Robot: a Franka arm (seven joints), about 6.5 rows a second.
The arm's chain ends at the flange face. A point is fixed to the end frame.
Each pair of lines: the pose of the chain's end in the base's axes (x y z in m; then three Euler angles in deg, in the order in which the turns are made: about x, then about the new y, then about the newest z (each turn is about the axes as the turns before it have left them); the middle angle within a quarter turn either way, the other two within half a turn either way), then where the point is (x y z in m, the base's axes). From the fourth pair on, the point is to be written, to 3 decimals.
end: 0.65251 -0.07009 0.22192 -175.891 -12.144 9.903
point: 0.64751 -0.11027 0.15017
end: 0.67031 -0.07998 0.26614 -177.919 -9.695 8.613
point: 0.66926 -0.12244 0.19554
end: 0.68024 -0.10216 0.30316 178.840 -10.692 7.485
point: 0.67885 -0.14833 0.23494
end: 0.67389 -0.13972 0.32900 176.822 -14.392 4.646
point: 0.670 -0.188 0.262
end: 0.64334 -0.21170 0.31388 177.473 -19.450 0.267
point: 0.637 -0.258 0.246
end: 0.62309 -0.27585 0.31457 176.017 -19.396 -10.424
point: 0.624 -0.320 0.245
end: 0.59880 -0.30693 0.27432 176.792 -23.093 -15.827
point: 0.598 -0.348 0.203
